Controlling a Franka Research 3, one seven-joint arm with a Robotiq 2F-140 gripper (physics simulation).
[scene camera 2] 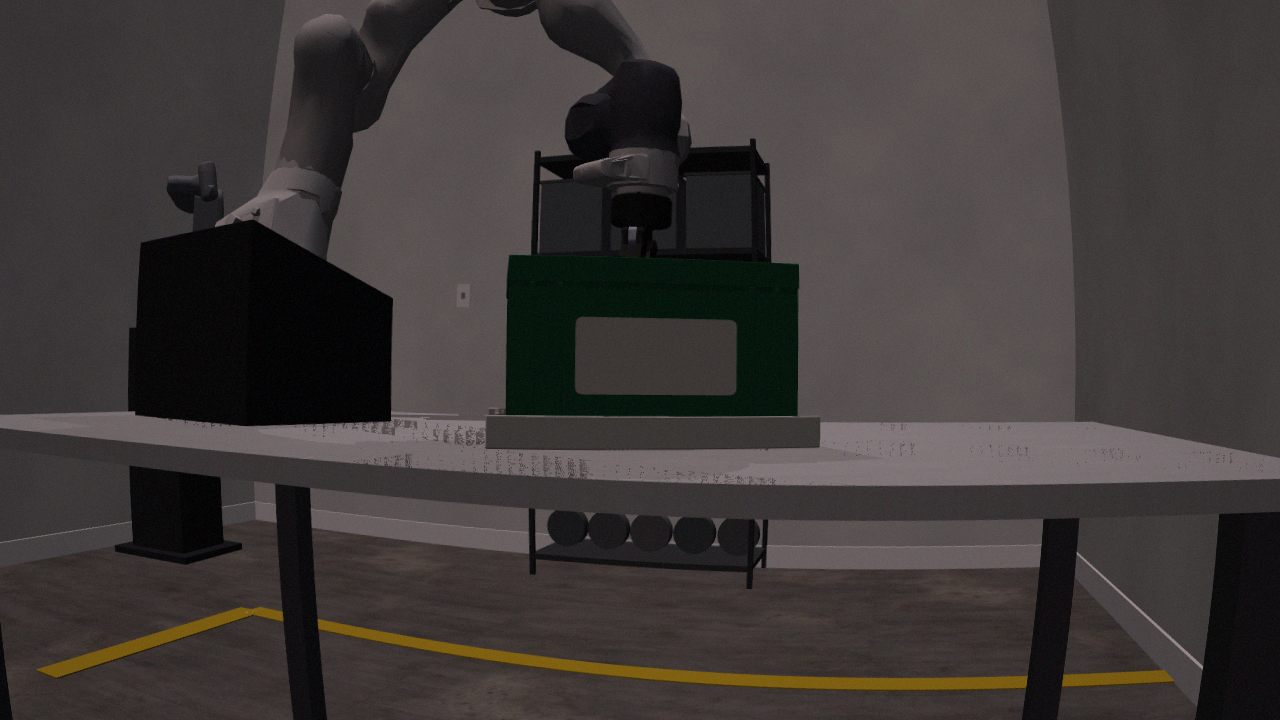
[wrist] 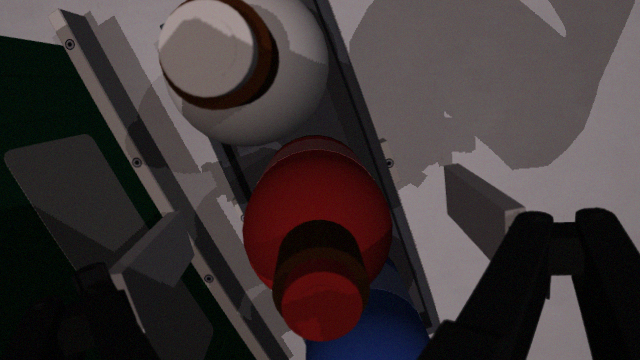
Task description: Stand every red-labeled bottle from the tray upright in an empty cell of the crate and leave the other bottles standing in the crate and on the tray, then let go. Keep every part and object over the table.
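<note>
In the wrist view, a red bottle stands in the dark tray, between a white bottle and a blue bottle. The blue bottle is partly hidden behind the red one and cut off by the frame edge. My gripper is open and empty. Its fingers show on either side of the red bottle, wide apart from it. The green crate is beside the tray. Its cells do not show, and in the scene view it hides the tray and the fingertips.
A pale base strip runs along the crate's foot; a rail with screws lies between crate and tray. A black box stands left on the table. A dark shelf unit stands behind the table.
</note>
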